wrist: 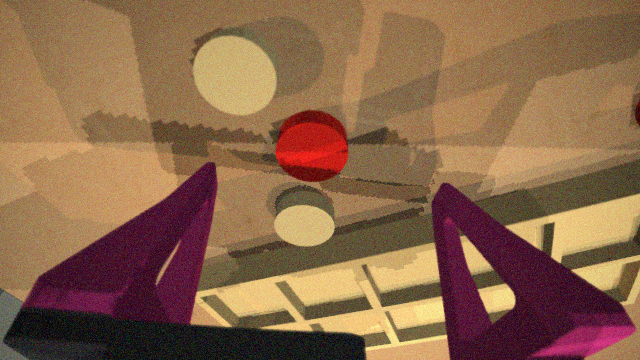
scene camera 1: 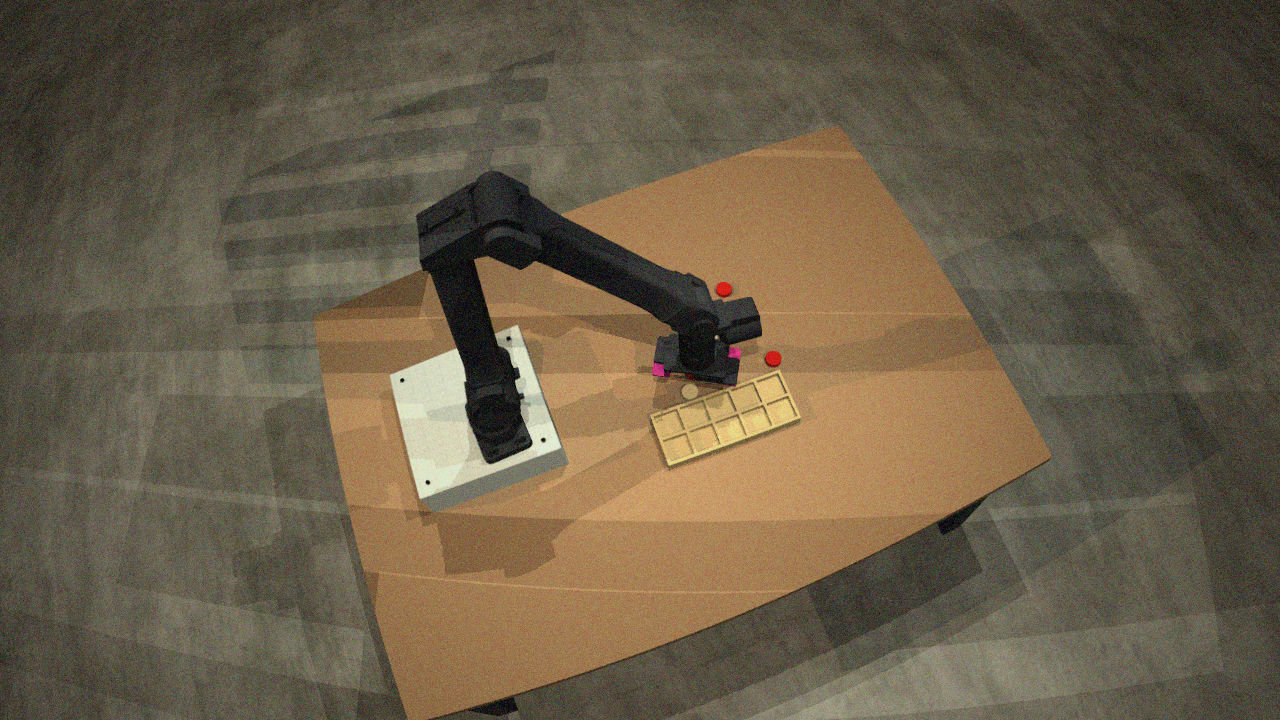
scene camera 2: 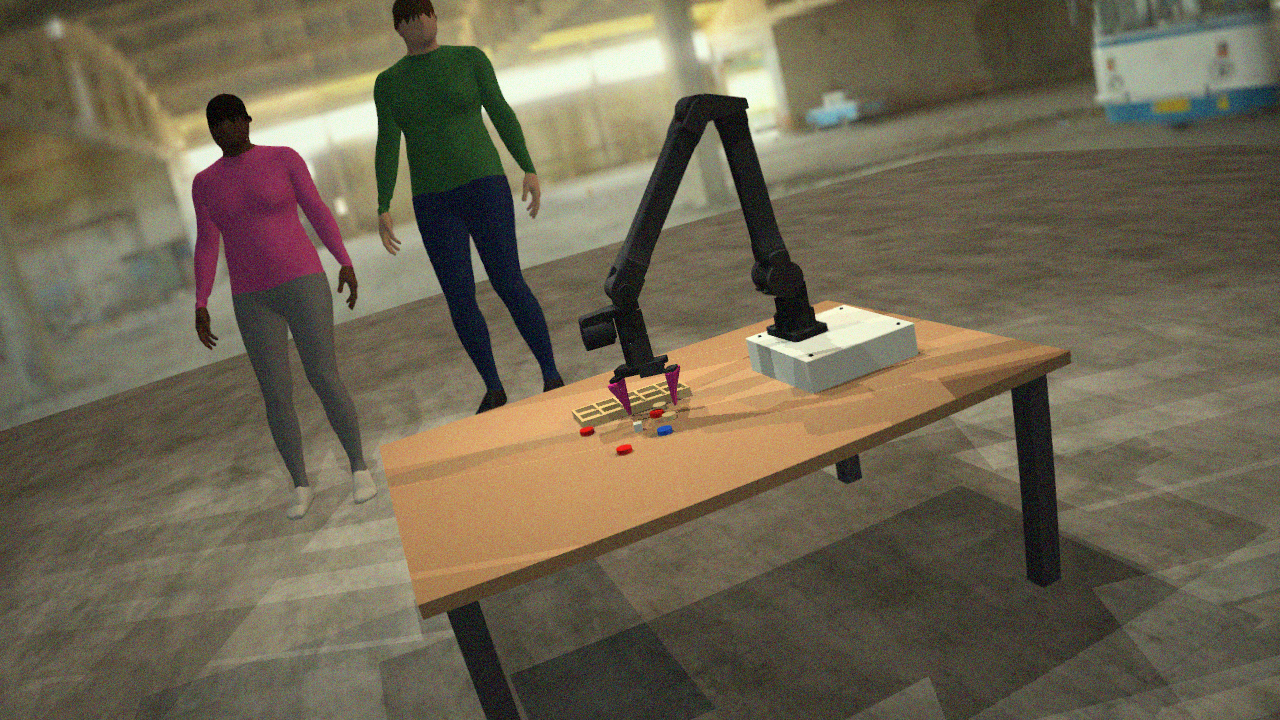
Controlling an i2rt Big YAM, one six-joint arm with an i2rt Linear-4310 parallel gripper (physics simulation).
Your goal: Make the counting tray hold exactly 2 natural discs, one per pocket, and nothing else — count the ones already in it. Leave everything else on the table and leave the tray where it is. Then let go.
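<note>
The pale counting tray (scene camera 1: 733,442) (scene camera 2: 601,418) (wrist: 370,240) has two rows of pockets; I see no disc in its visible pockets. One natural disc (scene camera 1: 689,391) (scene camera 2: 659,405) (wrist: 304,225) lies on the table close beside the tray's long side. A red disc (scene camera 2: 656,413) (wrist: 311,150) lies right next to it, on the side away from the tray. A second natural disc (scene camera 2: 668,414) (wrist: 235,75) lies beyond the red one; the arm hides it in scene camera 1. My gripper (scene camera 1: 697,360) (scene camera 2: 652,408) (wrist: 330,183) is open and empty, its magenta fingers above this group, spread wide.
Two more red discs (scene camera 1: 724,289) (scene camera 1: 773,358) (scene camera 2: 623,449) (scene camera 2: 586,431) lie on the table. A blue disc (scene camera 2: 664,430) and a small whitish block (scene camera 2: 638,427) lie near the group. The arm's white base box (scene camera 1: 438,447) (scene camera 2: 832,349) stands at one end. Two people stand behind the table.
</note>
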